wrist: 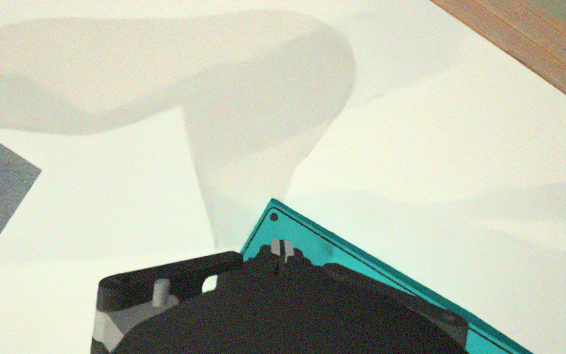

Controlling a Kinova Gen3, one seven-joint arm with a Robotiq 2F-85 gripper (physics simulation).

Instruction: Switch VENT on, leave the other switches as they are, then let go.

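Places are measured from the arm's base along level axes (x left, y ahead, z down), in metres.
Where they show: gripper, fingertip midpoint: [279, 253].
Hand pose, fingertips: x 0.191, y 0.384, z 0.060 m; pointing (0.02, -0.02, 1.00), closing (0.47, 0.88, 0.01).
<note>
After its pixels a point has its place.
The teal switch panel [305, 240] {x 0.206, y 0.400, z 0.086 m} shows at the lower middle, with one corner, a dark screw and part of its edge in view. My gripper [279, 253] {x 0.191, y 0.384, z 0.060 m} is shut with nothing between its fingertips. The fingertips are over the panel near that corner. The VENT switch, its label and the other switches do not show; the gripper's dark body covers much of the panel, so I cannot tell the switch's position or whether the fingers touch it.
The panel lies on a pale surface [425, 150] {x 0.362, y 0.473, z 0.161 m} crossed by soft shadows. A grey object [15, 185] {x 0.071, y 0.127, z 0.143 m} shows at the left edge. A wooden surface [520, 40] shows at the top right corner.
</note>
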